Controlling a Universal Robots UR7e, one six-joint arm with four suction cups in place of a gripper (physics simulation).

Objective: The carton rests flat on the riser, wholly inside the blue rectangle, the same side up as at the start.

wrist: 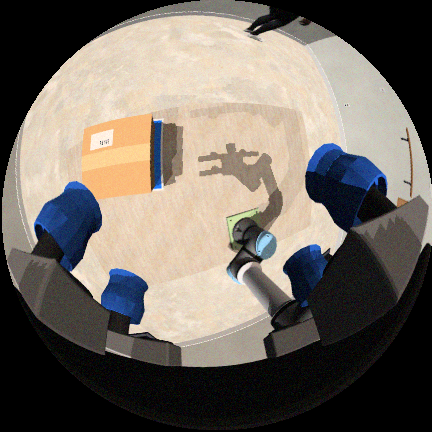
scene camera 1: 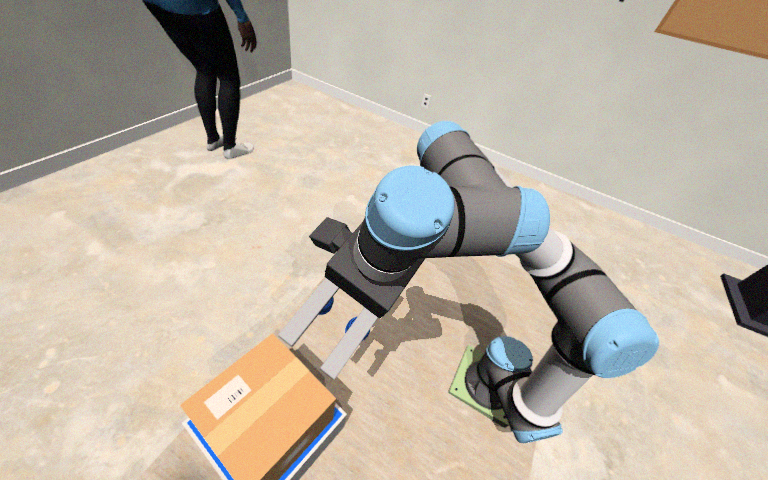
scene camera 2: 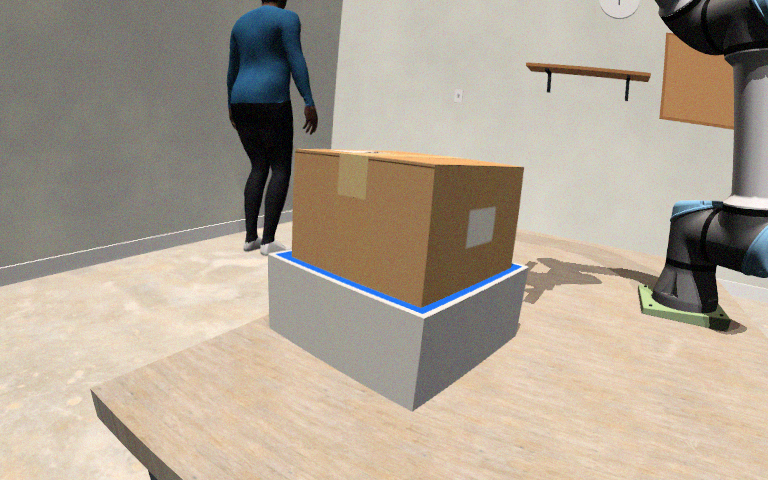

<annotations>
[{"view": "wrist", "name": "my suction head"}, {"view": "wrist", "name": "brown cardboard carton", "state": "on a white riser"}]
</annotations>
